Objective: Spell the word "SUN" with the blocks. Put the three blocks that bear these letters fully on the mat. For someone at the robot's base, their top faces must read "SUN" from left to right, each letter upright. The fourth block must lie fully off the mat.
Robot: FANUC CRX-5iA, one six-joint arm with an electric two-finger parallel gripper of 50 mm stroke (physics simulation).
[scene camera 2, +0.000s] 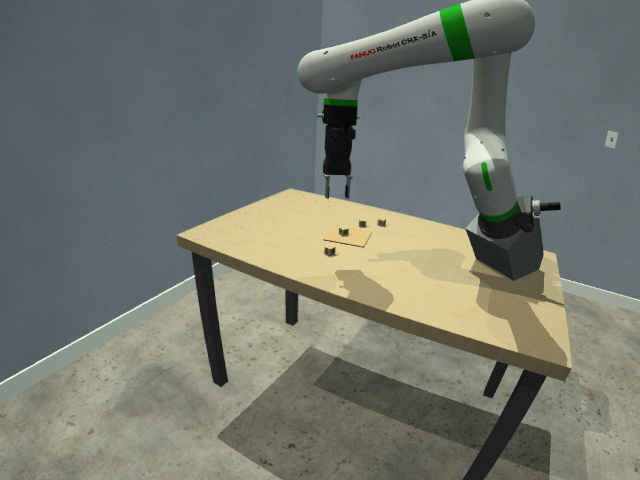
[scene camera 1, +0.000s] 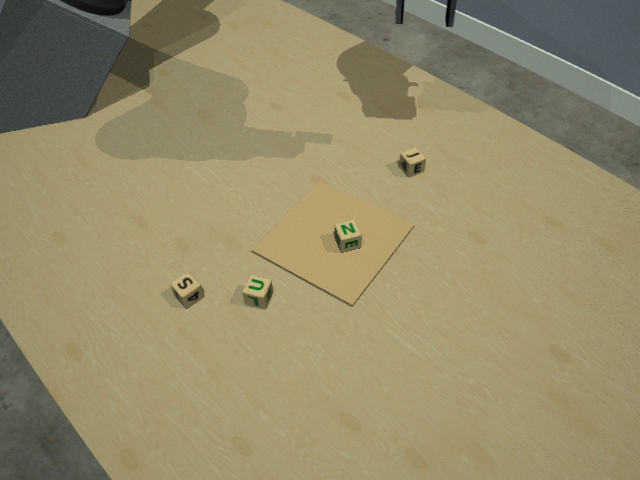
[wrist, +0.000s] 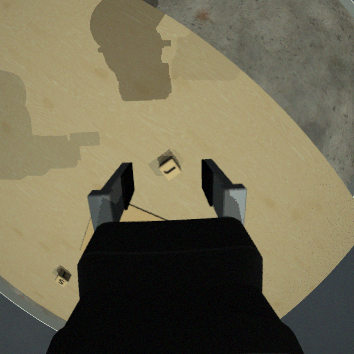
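The N block (scene camera 1: pixel 347 236) (scene camera 2: pixel 343 231) sits on the mat (scene camera 1: pixel 299 222) (scene camera 2: pixel 356 240) (wrist: pixel 137 216), letter up. The U block (scene camera 1: pixel 257 291) (scene camera 2: pixel 362 223) is off the mat, near its lower-left edge in scene view 1; its U opens leftward there. The S block (scene camera 1: pixel 187 289) (scene camera 2: pixel 381 222) (wrist: pixel 62 281) lies farther left, off the mat. A fourth block (scene camera 1: pixel 412 162) (scene camera 2: pixel 329 251) (wrist: pixel 170 168), its top mark resembling a J, lies off the mat. My gripper (scene camera 1: pixel 424 24) (scene camera 2: pixel 337 196) (wrist: pixel 166 174) is open and empty, high above the table; that fourth block shows between its fingers in the wrist view.
The robot's base (scene camera 1: pixel 56 72) (scene camera 2: pixel 509 253) stands at the table's end, at the upper left in scene view 1. Arm shadows fall on the table (scene camera 1: pixel 439 372) (scene camera 2: pixel 248 232) (wrist: pixel 60 210). Walls stand beyond the table.
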